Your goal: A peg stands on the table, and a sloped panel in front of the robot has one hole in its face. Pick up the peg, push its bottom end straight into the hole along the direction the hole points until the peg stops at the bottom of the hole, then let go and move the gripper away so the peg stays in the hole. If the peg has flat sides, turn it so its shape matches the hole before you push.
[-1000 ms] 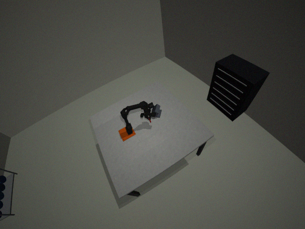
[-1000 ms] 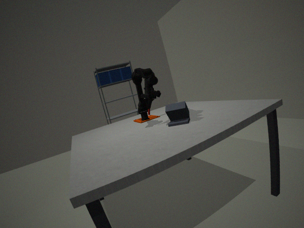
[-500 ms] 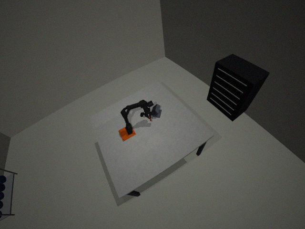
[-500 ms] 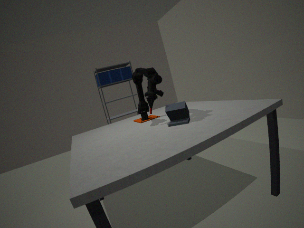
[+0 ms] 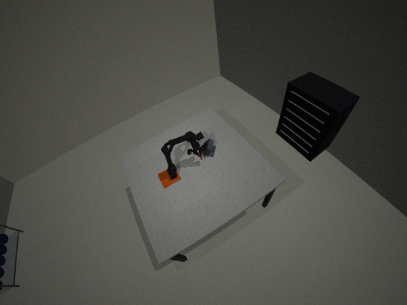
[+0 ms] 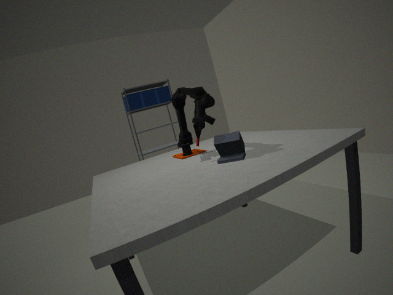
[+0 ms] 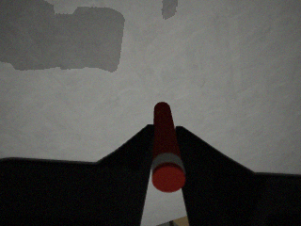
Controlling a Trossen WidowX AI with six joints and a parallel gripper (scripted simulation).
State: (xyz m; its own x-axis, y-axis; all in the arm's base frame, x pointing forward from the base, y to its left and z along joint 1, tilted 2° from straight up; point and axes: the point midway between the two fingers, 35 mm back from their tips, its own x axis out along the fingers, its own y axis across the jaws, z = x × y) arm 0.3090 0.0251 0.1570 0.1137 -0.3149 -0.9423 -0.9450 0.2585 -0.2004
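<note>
Now: the grey sloped panel 120 mm to the left of my gripper tip, 110 mm ahead of it and 60 mm below it. Also, from my gripper tip: red peg 20 mm above.
</note>
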